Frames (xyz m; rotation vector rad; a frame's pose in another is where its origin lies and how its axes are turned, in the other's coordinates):
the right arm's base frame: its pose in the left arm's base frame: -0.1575 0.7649 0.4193 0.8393 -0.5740 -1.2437
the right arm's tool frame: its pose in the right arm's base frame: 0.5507 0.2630 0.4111 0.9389 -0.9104 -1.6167
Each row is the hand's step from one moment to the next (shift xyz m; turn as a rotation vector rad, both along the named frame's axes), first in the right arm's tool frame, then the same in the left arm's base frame.
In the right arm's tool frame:
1: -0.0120 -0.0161 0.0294 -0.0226 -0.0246 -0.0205
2: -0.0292 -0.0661 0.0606 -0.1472 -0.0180 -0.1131
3: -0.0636 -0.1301 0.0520 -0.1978 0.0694 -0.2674
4: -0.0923 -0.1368 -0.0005 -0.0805 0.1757 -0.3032
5: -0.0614 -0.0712 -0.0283 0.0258 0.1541 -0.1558
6: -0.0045 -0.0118 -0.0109 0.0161 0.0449 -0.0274
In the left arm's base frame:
1: 0.0036 0.0315 0.0162 0.0389 -0.0039 0.0031
2: 0.0333 0.0843 0.0260 0.1409 -0.0955 0.0762
3: 0.1008 0.1122 0.0304 0.1771 -0.2758 0.0896
4: 0.1452 0.0715 0.0324 0.0587 -0.3546 0.0113
5: 0.0957 0.0135 0.0175 -0.0495 -0.2129 -0.0301
6: 0.0160 -0.0020 -0.0044 -0.0273 -0.0468 -0.0092

